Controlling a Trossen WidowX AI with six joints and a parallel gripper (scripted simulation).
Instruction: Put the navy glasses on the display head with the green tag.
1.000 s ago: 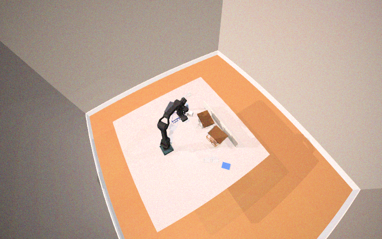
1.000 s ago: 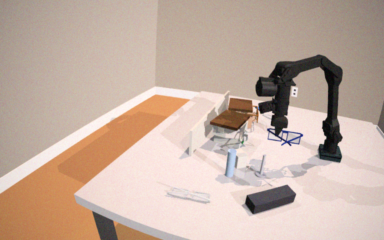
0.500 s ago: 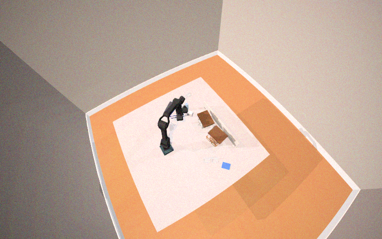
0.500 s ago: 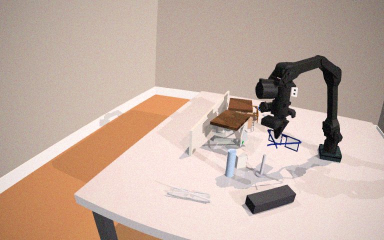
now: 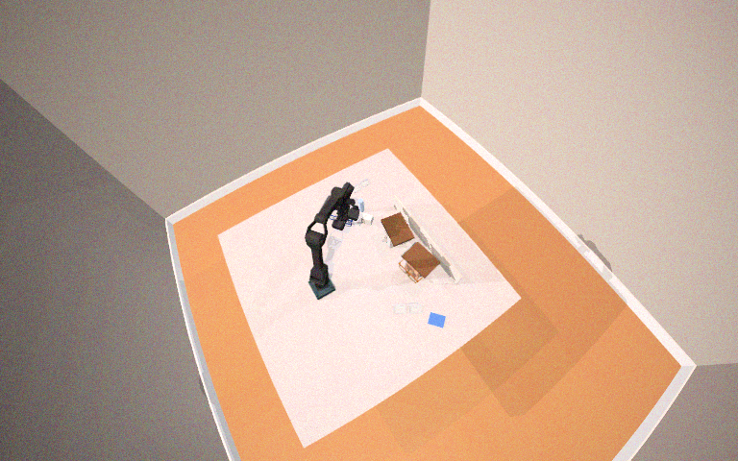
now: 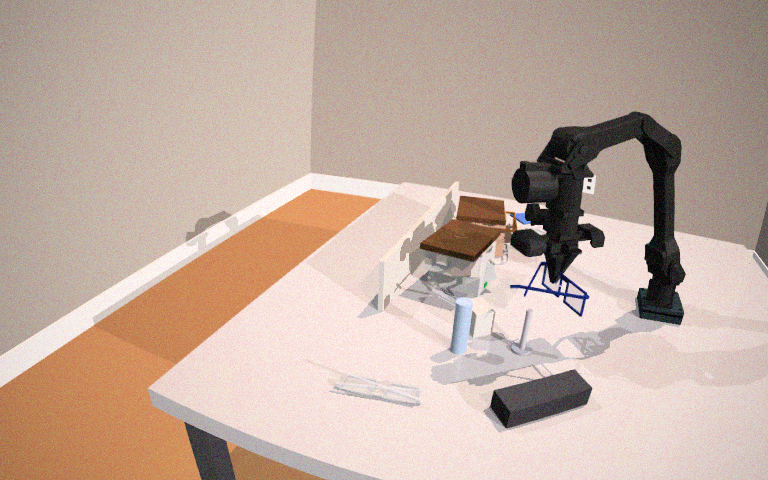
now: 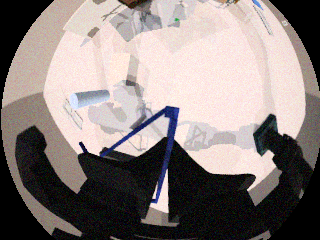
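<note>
My gripper tip is 10 cm above the grey peg, 5 cm to the right of it and 3 cm short of it. The rest, counted from my gripper tip: dark block 21 cm to the left, 10 cm below, 5 cm behind; light blue cylinder 14 cm ahead, 11 cm to the left, 7 cm below; beige cube 13 cm ahead, 10 cm below, 2 cm to the left.
</note>
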